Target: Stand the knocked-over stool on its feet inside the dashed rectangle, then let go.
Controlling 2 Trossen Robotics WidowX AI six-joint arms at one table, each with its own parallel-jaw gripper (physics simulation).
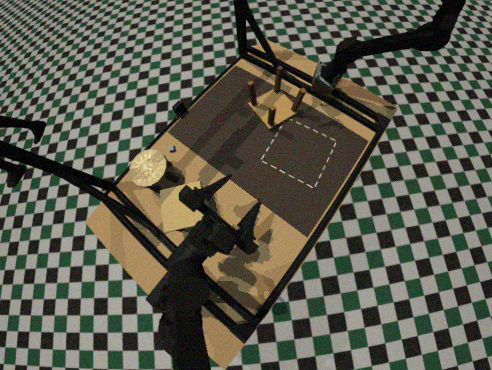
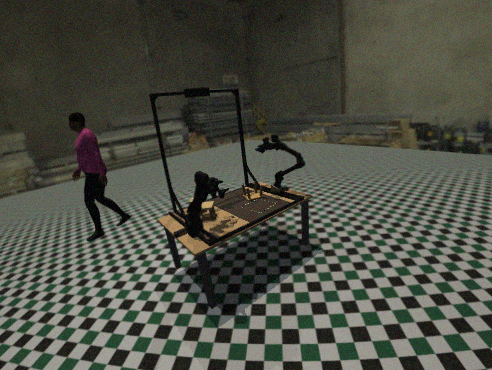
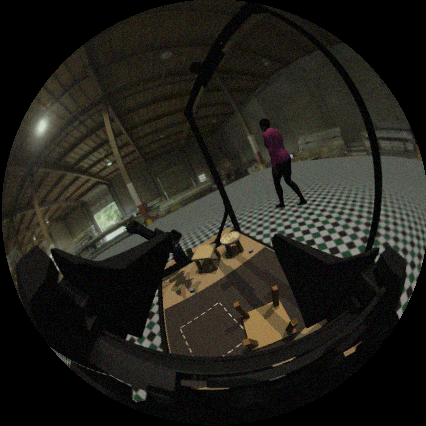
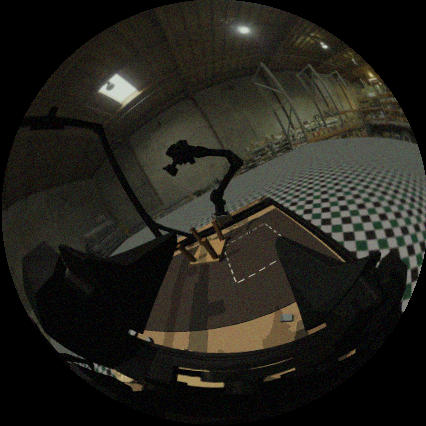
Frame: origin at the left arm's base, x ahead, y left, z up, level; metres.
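Where they show: left gripper, fingertip midpoint: (image 2: 256,148) (image 3: 224,238) (image 4: 165,160); right gripper, fingertip midpoint: (image 1: 246,188) (image 2: 226,184) (image 4: 227,239); left arm's base, link origin: (image 1: 326,74) (image 2: 276,185) (image 4: 219,213); right arm's base, link origin: (image 2: 192,218) (image 3: 175,250).
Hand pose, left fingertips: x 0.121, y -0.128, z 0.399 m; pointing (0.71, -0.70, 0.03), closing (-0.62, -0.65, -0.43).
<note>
Each offset is from my left fingertips to the top centre of the thing.
The wooden stool @(dx +0.058, dy -0.056, dz -0.341 m) (image 1: 277,106) (image 2: 253,196) (image 3: 267,327) (image 4: 204,259) is upside down, its square seat flat on the dark mat and its legs pointing up. It lies beside the dashed rectangle (image 1: 315,187) (image 3: 218,303) (image 4: 237,282), close to one corner, with its seat outside. My left gripper (image 2: 258,149) (image 3: 224,238) is open and empty, raised high and well away from the stool. My right gripper (image 1: 244,189) (image 2: 225,191) (image 4: 227,239) is open and empty above the light wood part of the table, away from the stool.
A round-topped stool @(dx +0.473, dy -0.400, dz -0.358 m) (image 1: 148,167) (image 3: 230,237) and a square-topped stool @(dx +0.561, dy -0.231, dz -0.357 m) (image 1: 177,207) (image 3: 205,251) stand on the light wood. A small grey block (image 1: 172,148) (image 4: 286,317) lies near the mat. A black frame rises along one long table edge. A person (image 2: 90,155) walks beyond the table.
</note>
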